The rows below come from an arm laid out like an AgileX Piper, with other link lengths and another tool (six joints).
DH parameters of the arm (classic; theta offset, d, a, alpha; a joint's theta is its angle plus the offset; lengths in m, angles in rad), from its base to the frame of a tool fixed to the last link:
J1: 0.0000 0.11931 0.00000 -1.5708
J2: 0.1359 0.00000 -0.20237 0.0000
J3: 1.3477 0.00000 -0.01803 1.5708
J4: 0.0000 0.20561 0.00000 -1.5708
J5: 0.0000 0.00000 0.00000 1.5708
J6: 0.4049 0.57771 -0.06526 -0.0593
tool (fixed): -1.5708 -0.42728 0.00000 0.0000
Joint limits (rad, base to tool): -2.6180..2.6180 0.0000..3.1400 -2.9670..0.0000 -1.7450..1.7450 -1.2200..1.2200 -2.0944..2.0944
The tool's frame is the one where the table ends.
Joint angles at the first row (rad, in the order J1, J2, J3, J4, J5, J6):
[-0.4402, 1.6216, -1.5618, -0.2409, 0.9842, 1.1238]
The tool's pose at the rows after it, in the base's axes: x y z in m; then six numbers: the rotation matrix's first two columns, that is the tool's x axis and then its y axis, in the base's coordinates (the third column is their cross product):
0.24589 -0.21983 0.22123 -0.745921 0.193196 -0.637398 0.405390 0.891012 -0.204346
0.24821 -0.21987 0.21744 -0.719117 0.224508 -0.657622 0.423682 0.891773 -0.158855
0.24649 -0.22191 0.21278 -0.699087 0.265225 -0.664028 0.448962 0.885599 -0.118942
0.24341 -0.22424 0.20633 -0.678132 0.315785 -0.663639 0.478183 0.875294 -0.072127
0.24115 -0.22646 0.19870 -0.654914 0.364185 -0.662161 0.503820 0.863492 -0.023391
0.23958 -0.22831 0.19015 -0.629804 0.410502 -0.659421 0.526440 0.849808 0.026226
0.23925 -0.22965 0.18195 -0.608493 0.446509 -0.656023 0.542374 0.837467 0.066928
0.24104 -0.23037 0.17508 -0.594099 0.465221 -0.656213 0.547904 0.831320 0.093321
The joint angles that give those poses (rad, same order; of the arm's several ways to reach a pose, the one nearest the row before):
[-0.4543, 1.6263, -1.5620, -0.1822, 0.9383, 1.1269]
[-0.4694, 1.6308, -1.5621, -0.1372, 0.9155, 1.1300]
[-0.4926, 1.6359, -1.5605, -0.0997, 0.9067, 1.1347]
[-0.5215, 1.6426, -1.5565, -0.0552, 0.9019, 1.1385]
[-0.5510, 1.6505, -1.5474, -0.0056, 0.8899, 1.1370]
[-0.5794, 1.6591, -1.5333, 0.0469, 0.8721, 1.1323]
[-0.6009, 1.6691, -1.5184, 0.0918, 0.8514, 1.1256]
[-0.6114, 1.6795, -1.5042, 0.1245, 0.8260, 1.1160]

